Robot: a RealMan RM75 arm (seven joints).
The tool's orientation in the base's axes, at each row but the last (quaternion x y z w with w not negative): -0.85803 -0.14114 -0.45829 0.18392; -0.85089 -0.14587 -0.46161 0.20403; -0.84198 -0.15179 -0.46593 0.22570; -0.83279 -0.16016 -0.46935 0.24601; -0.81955 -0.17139 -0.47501 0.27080; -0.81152 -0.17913 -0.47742 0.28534; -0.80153 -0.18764 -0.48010 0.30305; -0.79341 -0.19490 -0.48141 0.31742
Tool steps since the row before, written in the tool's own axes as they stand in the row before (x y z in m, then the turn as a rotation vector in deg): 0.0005 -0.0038 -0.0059 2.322 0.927 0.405; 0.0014 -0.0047 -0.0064 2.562 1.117 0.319; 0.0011 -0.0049 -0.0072 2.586 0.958 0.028; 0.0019 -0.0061 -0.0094 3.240 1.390 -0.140; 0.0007 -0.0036 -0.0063 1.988 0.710 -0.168; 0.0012 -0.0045 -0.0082 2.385 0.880 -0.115; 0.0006 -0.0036 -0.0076 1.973 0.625 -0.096; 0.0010 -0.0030 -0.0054 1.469 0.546 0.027
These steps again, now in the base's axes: -0.0056 0.0008 0.0041 1.932 -0.476 1.567; -0.0060 0.0011 0.0053 2.080 -0.669 1.771; -0.0069 0.0005 0.0054 1.810 -0.685 1.965; -0.0087 -0.0001 0.0073 2.240 -1.113 2.489; -0.0059 -0.0009 0.0042 1.241 -0.619 1.600; -0.0075 -0.0017 0.0055 1.563 -0.710 1.879; -0.0068 -0.0024 0.0043 1.231 -0.511 1.586; -0.0048 -0.0016 0.0036 1.030 -0.370 1.122
